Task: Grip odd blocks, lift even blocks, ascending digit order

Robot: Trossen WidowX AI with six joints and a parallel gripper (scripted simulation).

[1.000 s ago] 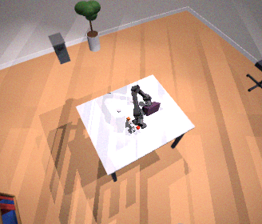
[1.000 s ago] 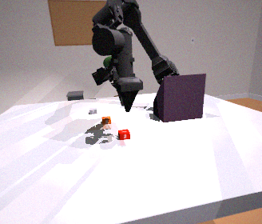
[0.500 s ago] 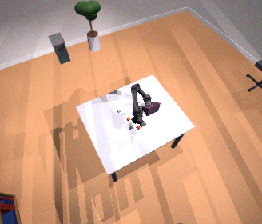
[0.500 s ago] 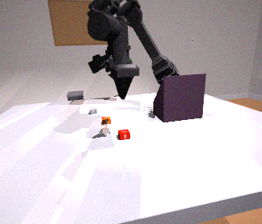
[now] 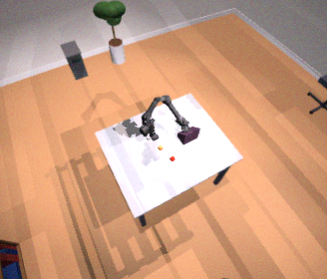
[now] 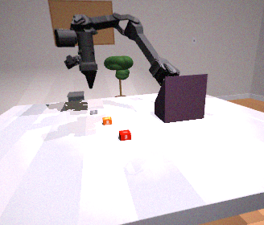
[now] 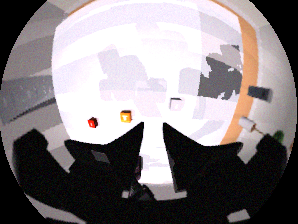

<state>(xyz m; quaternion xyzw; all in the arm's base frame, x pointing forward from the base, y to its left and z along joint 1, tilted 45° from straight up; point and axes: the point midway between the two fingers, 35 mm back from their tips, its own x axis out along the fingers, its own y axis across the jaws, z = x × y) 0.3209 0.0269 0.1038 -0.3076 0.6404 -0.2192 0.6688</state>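
The grey block lies 70 mm to the right of my gripper tip and 120 mm below it. Also, from my gripper tip: red block (110 mm behind, 230 mm to the left, 120 mm below); orange block (60 mm behind, 80 mm to the left, 120 mm below).
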